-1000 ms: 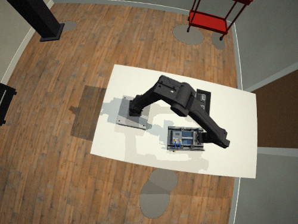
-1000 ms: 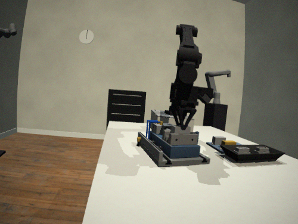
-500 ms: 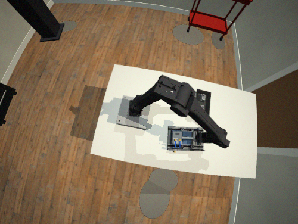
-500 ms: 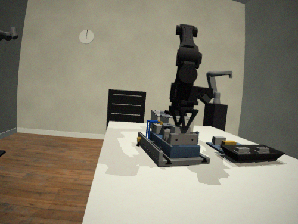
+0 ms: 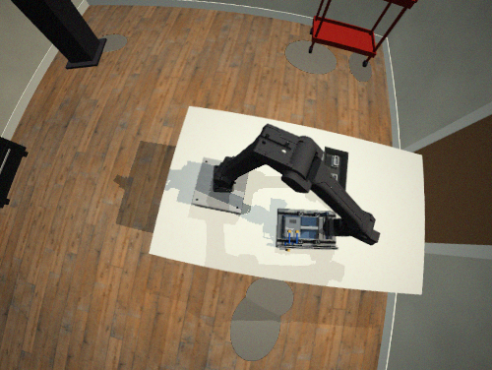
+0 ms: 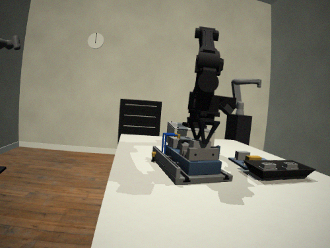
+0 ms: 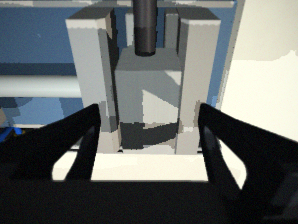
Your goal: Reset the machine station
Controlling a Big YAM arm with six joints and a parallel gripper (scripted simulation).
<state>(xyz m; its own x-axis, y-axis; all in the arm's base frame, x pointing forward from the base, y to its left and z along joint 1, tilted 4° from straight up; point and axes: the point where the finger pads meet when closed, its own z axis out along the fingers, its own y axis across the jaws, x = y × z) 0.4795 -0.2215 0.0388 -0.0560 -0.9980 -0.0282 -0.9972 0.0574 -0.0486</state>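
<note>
Now: the dark rod 50 mm to the left of my hand and 30 mm below it. Also, from my hand: yellow brass blank (40 mm behind, 280 mm to the left, 90 mm below); then light cylinder (90 mm behind, 40 mm below); then vise (70 mm behind, 80 mm below).
</note>
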